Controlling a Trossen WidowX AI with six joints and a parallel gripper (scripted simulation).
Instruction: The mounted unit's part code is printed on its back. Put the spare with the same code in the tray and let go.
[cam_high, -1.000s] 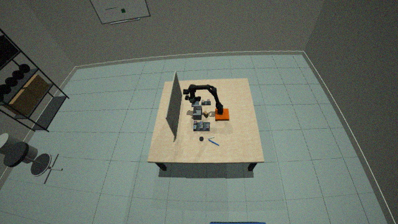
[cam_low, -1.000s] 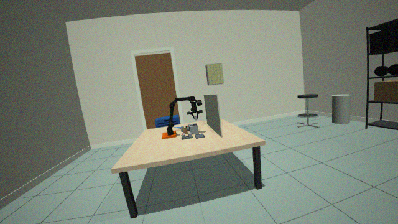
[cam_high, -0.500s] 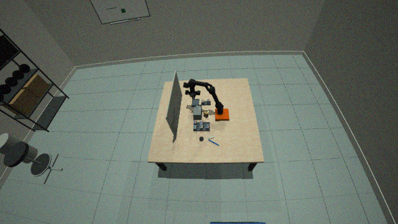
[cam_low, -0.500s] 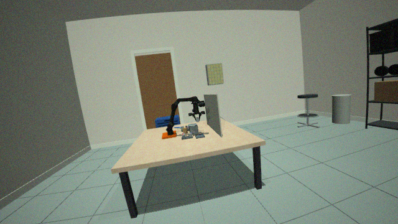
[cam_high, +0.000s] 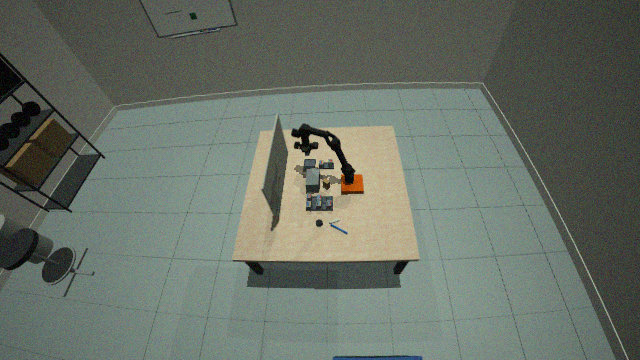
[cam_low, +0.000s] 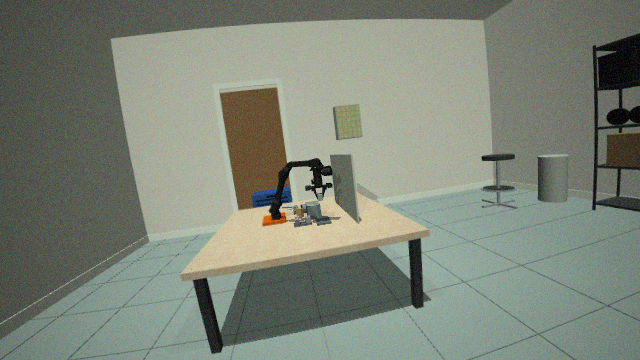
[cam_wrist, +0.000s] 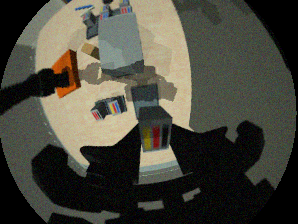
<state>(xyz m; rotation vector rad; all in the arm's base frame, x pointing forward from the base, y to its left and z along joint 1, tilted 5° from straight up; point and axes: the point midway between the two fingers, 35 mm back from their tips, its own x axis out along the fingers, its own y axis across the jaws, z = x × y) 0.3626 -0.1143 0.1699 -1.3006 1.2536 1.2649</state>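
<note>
The dark tray lies 16 cm below my gripper tip. Round my gripper tip: spare 2 cm above; then upright white panel 18 cm ahead, 22 cm to the left, 6 cm above; then grey mounted unit 7 cm behind, 19 cm to the left, 11 cm below.
</note>
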